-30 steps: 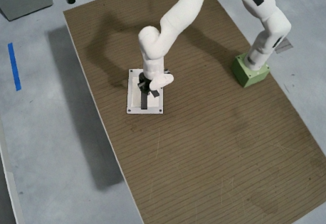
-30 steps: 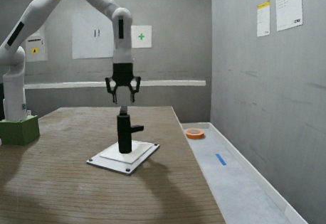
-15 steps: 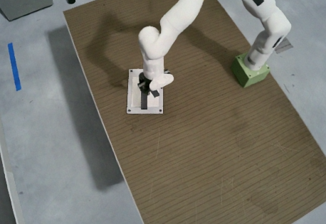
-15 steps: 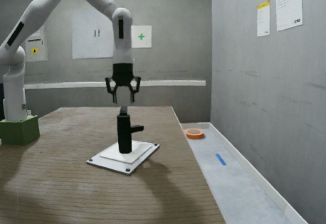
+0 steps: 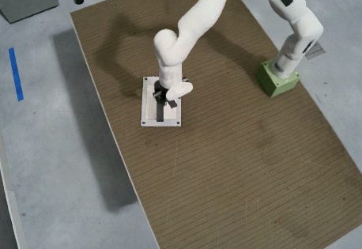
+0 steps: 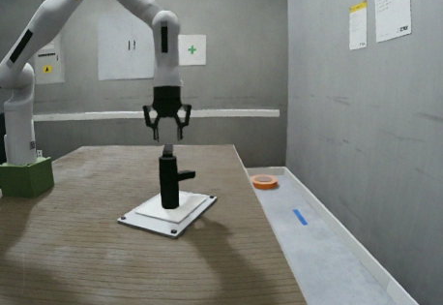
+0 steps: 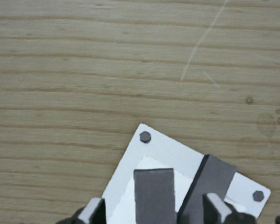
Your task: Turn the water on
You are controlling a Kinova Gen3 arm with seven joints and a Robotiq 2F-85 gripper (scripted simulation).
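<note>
Right now my hand is 4 cm to the left of the lever and 3 cm above it. The rest, counted from my hand: tap 1 cm ahead, 7 cm to the right, 9 cm below.
</note>
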